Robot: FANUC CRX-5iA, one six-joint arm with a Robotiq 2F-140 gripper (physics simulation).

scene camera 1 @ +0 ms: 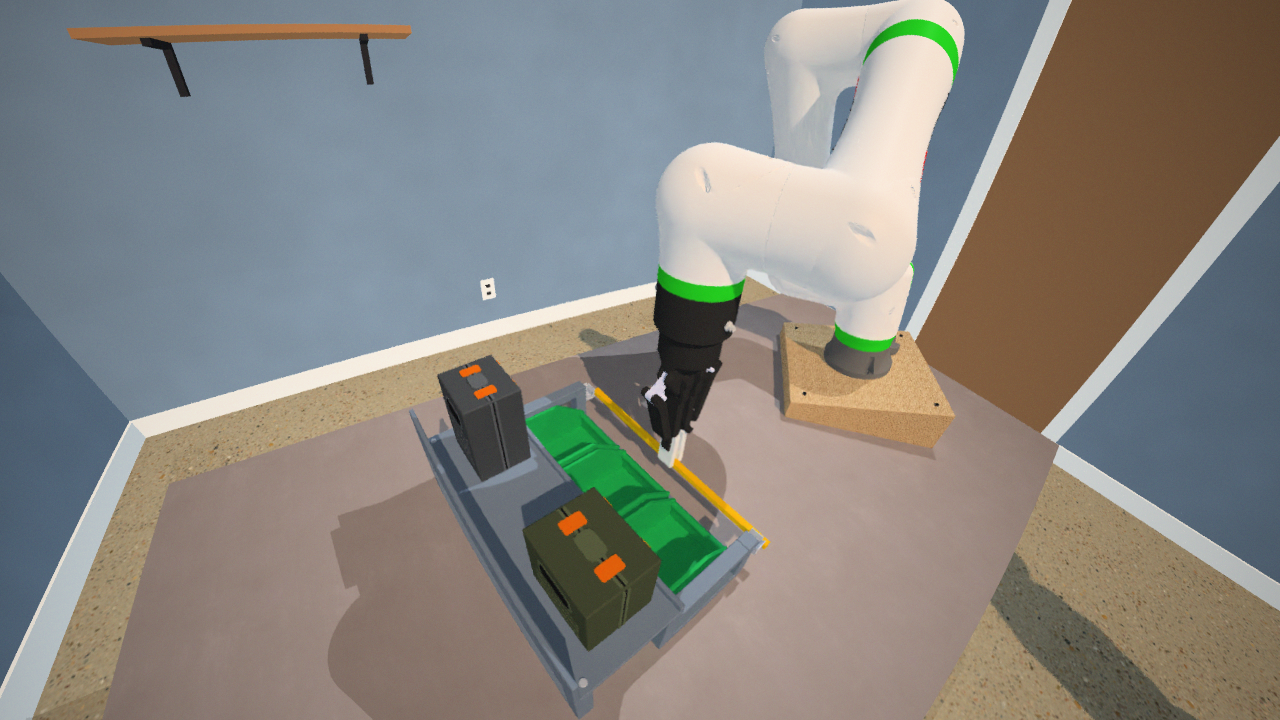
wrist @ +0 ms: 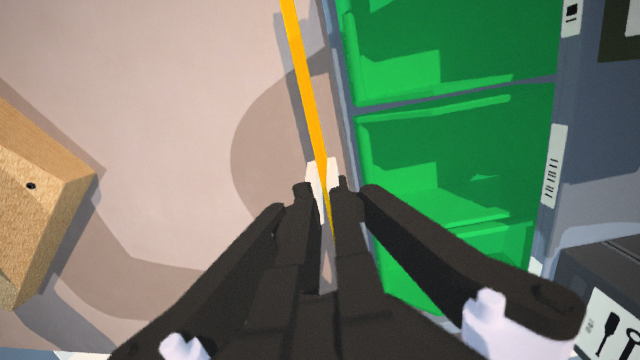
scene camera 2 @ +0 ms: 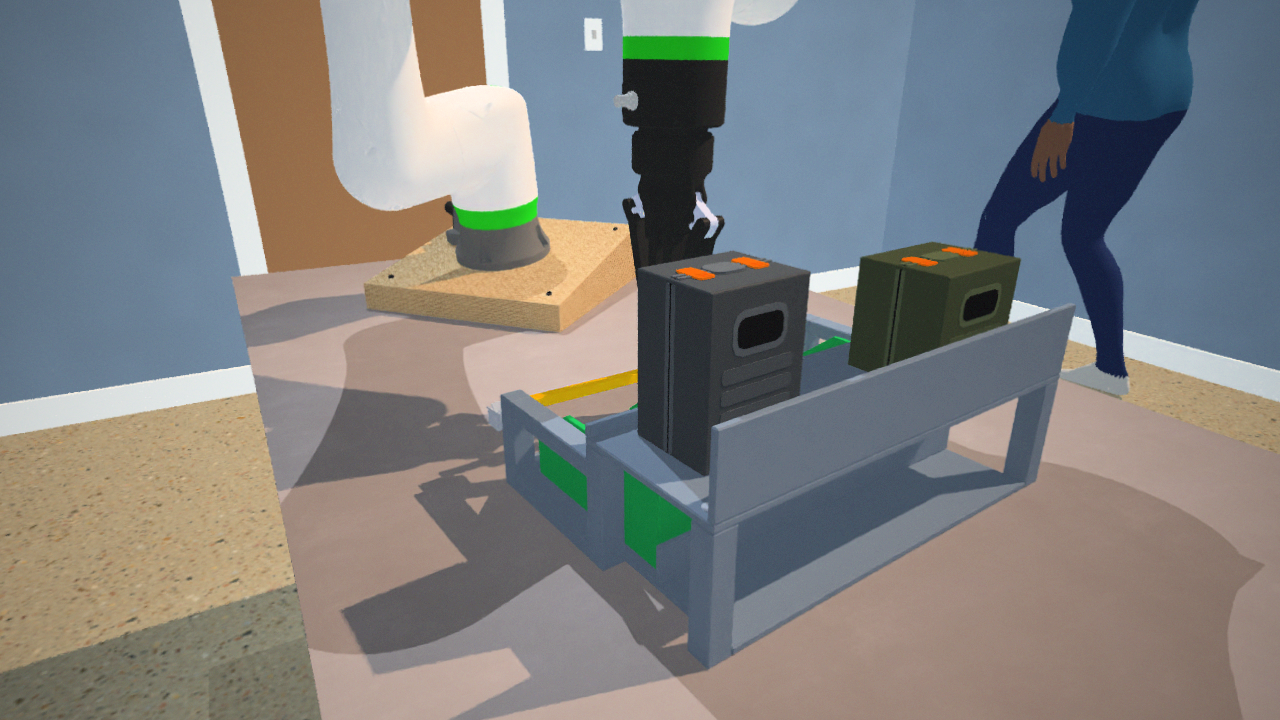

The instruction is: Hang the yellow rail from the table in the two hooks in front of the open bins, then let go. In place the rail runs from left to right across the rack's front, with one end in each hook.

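Where they show: gripper, between the fingertips: [scene camera 1: 669, 458] [wrist: 324, 173]; arm's base, origin of its link: [scene camera 1: 856, 359] [scene camera 2: 504, 252].
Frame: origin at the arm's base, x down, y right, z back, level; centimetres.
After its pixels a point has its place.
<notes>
The yellow rail [scene camera 1: 716, 498] {x 1.1, y -4.6, z -51.6 cm} [scene camera 2: 586, 387] {x 0.6, y 14.9, z -53.1 cm} [wrist: 305, 92] {x 1.0, y -2.3, z -51.6 cm} runs along the rack's front, in front of the open green bins [scene camera 1: 608, 476] {x 5.6, y 10.0, z -59.7 cm} [scene camera 2: 562, 474] [wrist: 475, 135] {x 5.6, y 4.5, z -68.5 cm}. My gripper [scene camera 1: 671, 452] {x 1.3, y 4.9, z -52.1 cm} [wrist: 324, 173] {x 1.3, y 4.9, z -52.1 cm} points down and is shut on the rail near its middle; in scene camera 2 its fingertips are hidden behind the dark case. In scene camera 1 one rail end is at the far pale hook [scene camera 1: 589, 391] {x 0.5, y 23.8, z -54.3 cm} and the other is at the near hook [scene camera 1: 759, 540] {x 0.0, y -13.0, z -52.4 cm}, by the rack's end panel. The far hook [scene camera 2: 494, 416] {x 0.1, y 25.1, z -55.3 cm} also shows in scene camera 2. Whether the ends rest in the hooks is too small to tell.
The grey rack [scene camera 1: 514, 537] {x -3.7, y 3.2, z -77.7 cm} [scene camera 2: 886, 407] {x -7.0, y 8.6, z -82.0 cm} carries a dark grey case [scene camera 1: 487, 420] {x -13.4, y 12.3, z -75.3 cm} [scene camera 2: 684, 358] {x -11.1, y 20.7, z -76.1 cm} and an olive case [scene camera 1: 590, 573] {x -13.2, y -8.7, z -75.1 cm} [scene camera 2: 930, 304] {x -10.9, y -1.8, z -76.8 cm} behind the bins. The arm stands on a wooden base [scene camera 1: 814, 394] {x 1.7, y 0.1, z -17.6 cm} [scene camera 2: 465, 308] {x 4.6, y 11.1, z -11.0 cm} [wrist: 40, 200] {x 2.3, y 3.6, z -18.4 cm}. A person [scene camera 2: 1127, 134] stands beyond the table.
</notes>
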